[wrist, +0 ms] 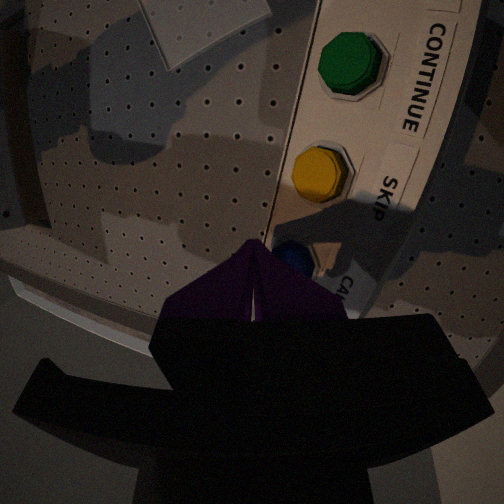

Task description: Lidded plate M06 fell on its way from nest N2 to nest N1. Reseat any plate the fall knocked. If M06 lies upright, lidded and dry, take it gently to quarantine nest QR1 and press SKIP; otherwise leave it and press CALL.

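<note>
In the wrist view a pale button panel [370,150] lies on the perforated deck. It carries a green button [350,62] labelled CONTINUE, a yellow button [318,173] labelled SKIP, and a blue button [295,257] whose label is half hidden, showing only "CA". My gripper [254,250] has its purple fingers pressed together with only a thin slit between them. The fingertips sit just left of the blue button, at the panel's left edge. Whether they touch the button I cannot tell. Nothing is held. Plate M06 and the nests are out of view.
A grey flat square piece [200,25] lies on the deck at the top. The deck's front edge [75,315] runs across the lower left. Dark shadows of the arm fall over the panel's lower part and the deck.
</note>
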